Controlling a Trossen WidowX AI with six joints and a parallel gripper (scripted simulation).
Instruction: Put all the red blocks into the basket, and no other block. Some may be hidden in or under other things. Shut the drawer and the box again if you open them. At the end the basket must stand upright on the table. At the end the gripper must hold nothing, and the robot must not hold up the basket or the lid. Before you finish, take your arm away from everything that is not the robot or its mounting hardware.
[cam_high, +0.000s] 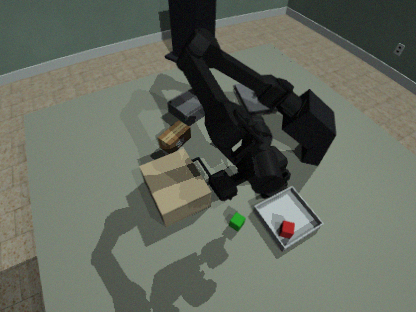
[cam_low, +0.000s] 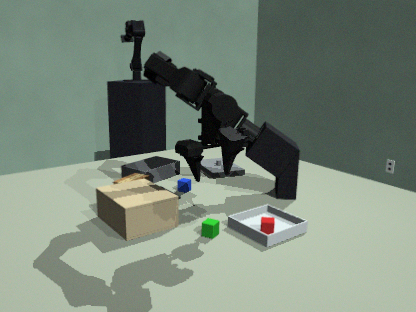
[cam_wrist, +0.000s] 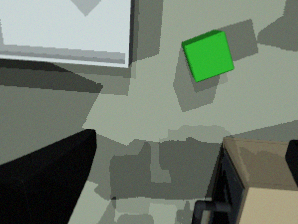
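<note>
The knobbed lid lies 500 mm behind my hand, 230 mm to the right of it and 150 mm below it. Round my hand: blue block 220 mm behind, 210 mm to the right, 150 mm below; tan drawer cabinet 60 mm ahead, 200 mm to the right, 130 mm below; shallow tray 70 mm behind, 120 mm to the left, 160 mm below.
</note>
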